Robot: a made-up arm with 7 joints.
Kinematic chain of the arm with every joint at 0, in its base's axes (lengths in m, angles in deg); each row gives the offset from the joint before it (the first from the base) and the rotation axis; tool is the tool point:
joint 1: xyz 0 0.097 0 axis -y
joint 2: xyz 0 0.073 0 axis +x
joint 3: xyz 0 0 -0.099 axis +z
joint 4: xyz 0 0 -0.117 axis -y
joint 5: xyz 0 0 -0.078 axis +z
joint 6: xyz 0 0 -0.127 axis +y
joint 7: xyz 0 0 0 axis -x
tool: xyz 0 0 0
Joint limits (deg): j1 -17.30..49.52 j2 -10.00..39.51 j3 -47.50..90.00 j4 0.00..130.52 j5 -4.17..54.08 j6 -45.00..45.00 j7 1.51..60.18
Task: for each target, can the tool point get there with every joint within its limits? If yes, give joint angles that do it. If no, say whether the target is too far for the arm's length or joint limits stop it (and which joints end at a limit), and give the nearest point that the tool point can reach.
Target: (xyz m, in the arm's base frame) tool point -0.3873 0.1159 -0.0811
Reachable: no: joint limits stop it (at a limit: joint 1, joint 2, joint 3, joint 4) | nearest point -0.0323 0.3091 -0.1037 | short by 0.405 m
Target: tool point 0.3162 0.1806 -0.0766
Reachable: yes | joints 41.27 18.27 -21.40 78.73 16.83 1.80 7.73
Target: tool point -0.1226 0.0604 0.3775
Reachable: no: joint limits stop it (at a limit: joint 1, joint 2, joint 4) | nearest point 0.1280 0.0595 0.0505 | short by 0.412 m
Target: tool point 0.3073 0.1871 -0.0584
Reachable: yes | joints 40.51 17.48 -16.24 83.89 34.50 16.27 43.91
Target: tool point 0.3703 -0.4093 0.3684
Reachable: no: too far | nearest point 0.2173 -0.0117 -0.0033 | short by 0.565 m
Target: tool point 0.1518 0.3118 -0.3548
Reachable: yes | joints 10.27 20.17 2.23 24.87 4.27 -17.62 16.85
